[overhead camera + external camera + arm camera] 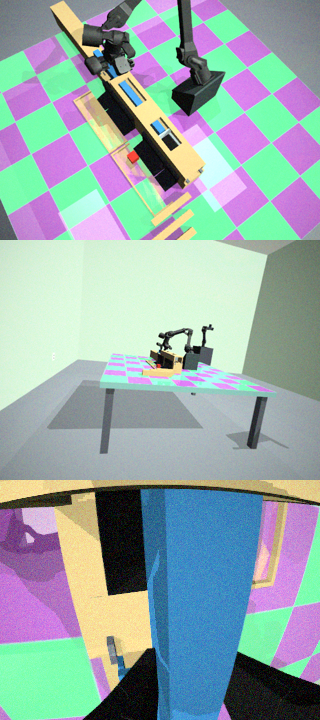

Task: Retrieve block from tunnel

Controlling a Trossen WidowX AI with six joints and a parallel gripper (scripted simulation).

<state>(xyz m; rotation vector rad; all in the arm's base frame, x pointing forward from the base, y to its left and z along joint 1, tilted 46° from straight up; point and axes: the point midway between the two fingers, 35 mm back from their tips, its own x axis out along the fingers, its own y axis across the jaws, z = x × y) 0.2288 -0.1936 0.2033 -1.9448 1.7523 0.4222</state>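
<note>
The tan covered tunnel lies 50 mm to the left of my gripper tip, 50 mm below it and 20 mm ahead of it. Round my gripper tip: small red block 310 mm to the left, 140 mm ahead, 100 mm below.
</note>
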